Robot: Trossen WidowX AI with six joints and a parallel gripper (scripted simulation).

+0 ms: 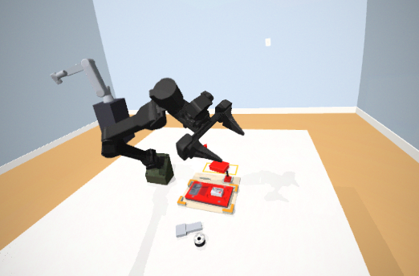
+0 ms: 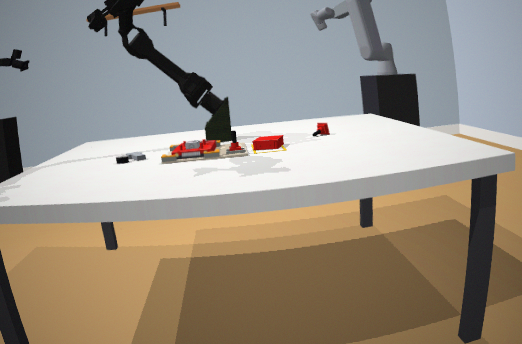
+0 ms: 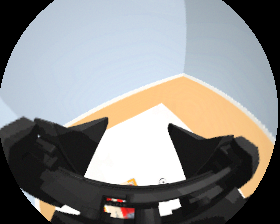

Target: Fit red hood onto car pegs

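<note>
Right now my gripper tip is 14 cm past the red hood, 44 cm to the right of it and 39 cm above it. Also, from my gripper tip: grey engine block 12 cm behind, 23 cm to the left, 38 cm below; then small wheel 15 cm behind, 2 cm to the left, 40 cm below.
</note>
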